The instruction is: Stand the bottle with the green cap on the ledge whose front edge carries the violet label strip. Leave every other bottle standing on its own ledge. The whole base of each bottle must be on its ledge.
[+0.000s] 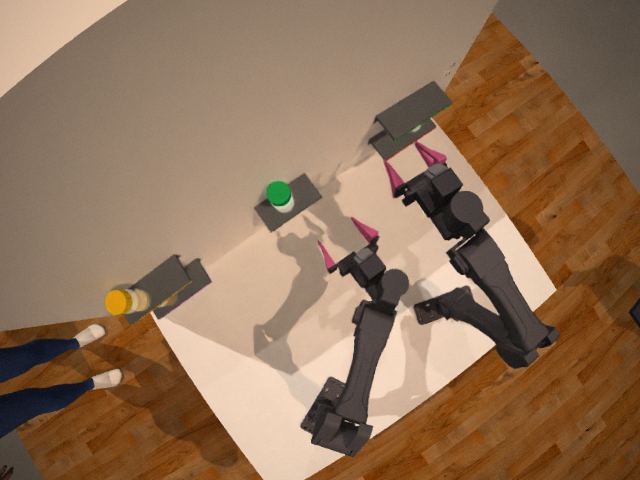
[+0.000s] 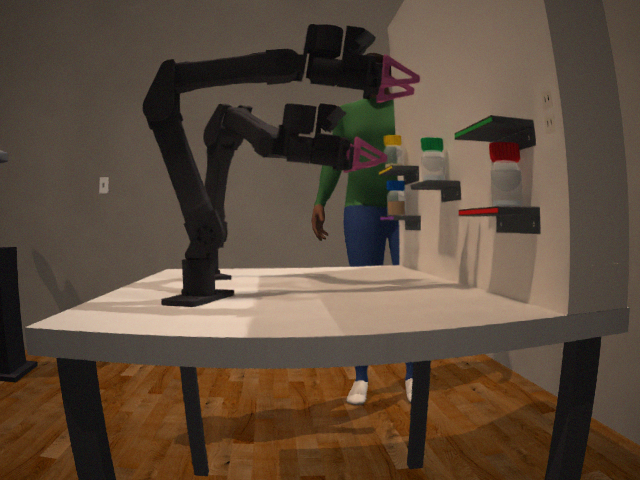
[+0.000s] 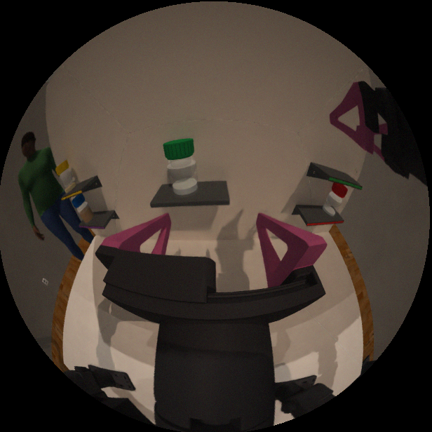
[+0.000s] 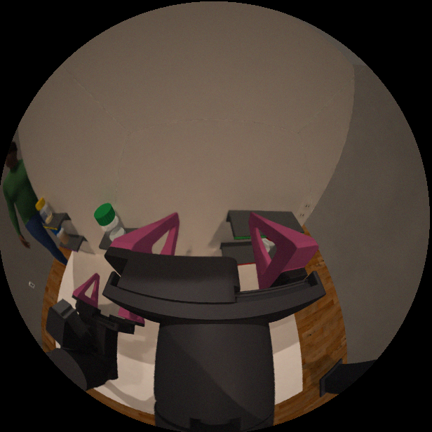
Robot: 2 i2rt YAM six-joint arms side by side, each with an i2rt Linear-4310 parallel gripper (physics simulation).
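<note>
The green-capped bottle stands upright on a plain dark ledge. The violet-strip ledge holds the blue-capped bottle. The yellow-capped bottle stands on the yellow-strip ledge above it. The red-capped bottle stands on the red-strip ledge. My left gripper is open and empty, apart from the green-capped bottle, which lies beyond its fingers. My right gripper is open and empty, high near the red-strip ledge.
The green-strip ledge overhangs the red-capped bottle. The yellow-strip ledge overhangs part of the violet-strip ledge. All ledges are fixed to the wall behind the white table. A person stands beyond the table.
</note>
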